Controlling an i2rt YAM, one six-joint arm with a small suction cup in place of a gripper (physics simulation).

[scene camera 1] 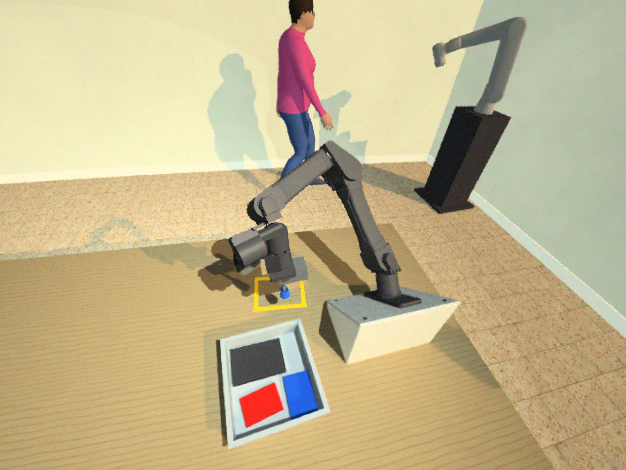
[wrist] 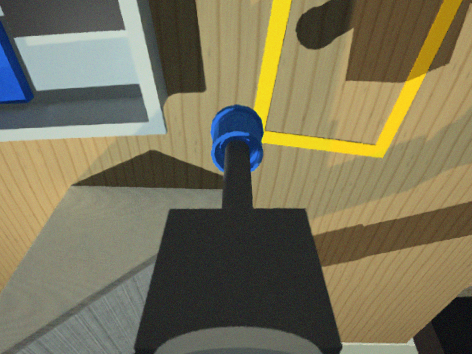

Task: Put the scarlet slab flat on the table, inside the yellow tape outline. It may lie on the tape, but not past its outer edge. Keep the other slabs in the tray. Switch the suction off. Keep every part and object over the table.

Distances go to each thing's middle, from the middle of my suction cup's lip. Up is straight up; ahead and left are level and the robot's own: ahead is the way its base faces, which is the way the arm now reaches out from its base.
The scarlet slab (scene camera 1: 265, 402) is 23 cm to the left of my suction cup, 11 cm ahead of it and 10 cm below it. The rest, counted from my suction cup: blue slab (scene camera 1: 301, 399) 24 cm to the left, 10 cm below, 2 cm ahead; then tray (scene camera 1: 297, 355) 18 cm to the left, 8 cm below, 8 cm ahead; then black slab (scene camera 1: 250, 363) 13 cm to the left, 11 cm ahead, 10 cm below.
